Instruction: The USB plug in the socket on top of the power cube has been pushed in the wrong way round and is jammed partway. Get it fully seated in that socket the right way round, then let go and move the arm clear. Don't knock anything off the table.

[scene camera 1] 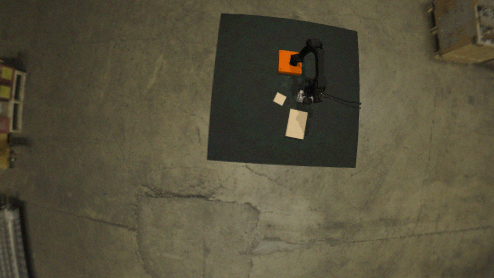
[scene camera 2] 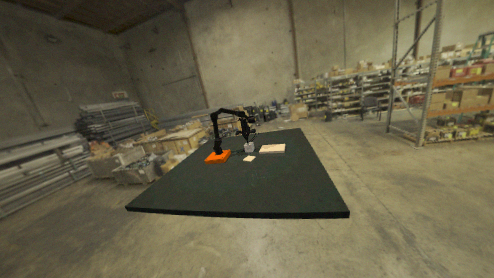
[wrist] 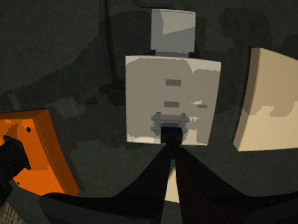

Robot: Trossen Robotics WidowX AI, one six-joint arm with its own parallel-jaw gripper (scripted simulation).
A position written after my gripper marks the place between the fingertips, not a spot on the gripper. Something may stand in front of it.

My gripper [wrist: 172,152] carries a USB plug.
